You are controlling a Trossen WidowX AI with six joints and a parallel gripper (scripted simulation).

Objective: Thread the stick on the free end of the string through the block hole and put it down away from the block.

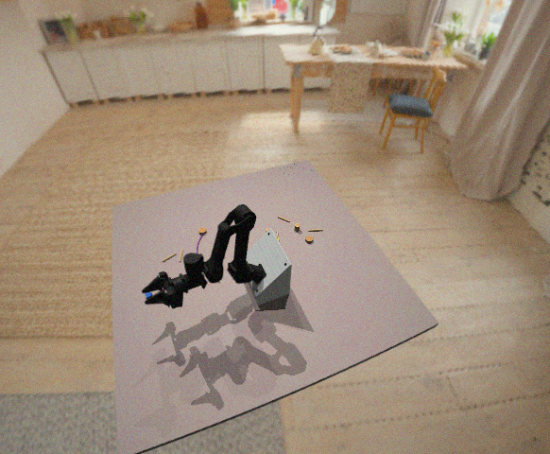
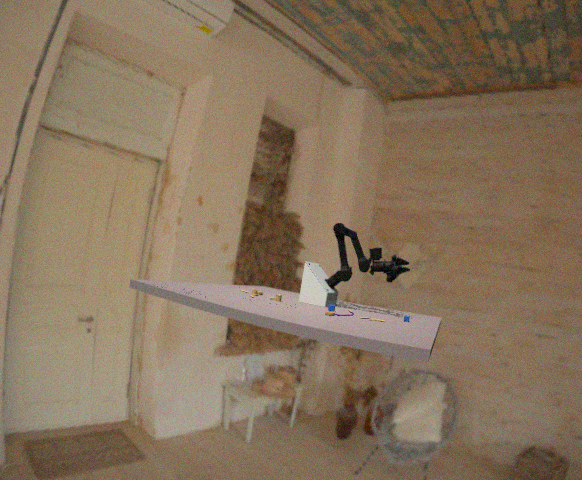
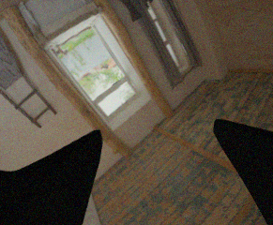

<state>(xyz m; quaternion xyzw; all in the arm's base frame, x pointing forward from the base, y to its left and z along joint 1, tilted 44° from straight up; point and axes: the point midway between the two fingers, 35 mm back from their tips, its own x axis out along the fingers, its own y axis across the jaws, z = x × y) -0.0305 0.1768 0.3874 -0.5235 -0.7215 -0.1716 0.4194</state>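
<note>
Right now my gripper tip is 330 mm to the left of the blue cube, 300 mm short of it and 270 mm above it. Round my gripper tip: round wooden button: 480 mm ahead, 290 mm to the right, 270 mm below; then thin wooden stick: 280 mm below, 250 mm to the right, 180 mm ahead.
</note>
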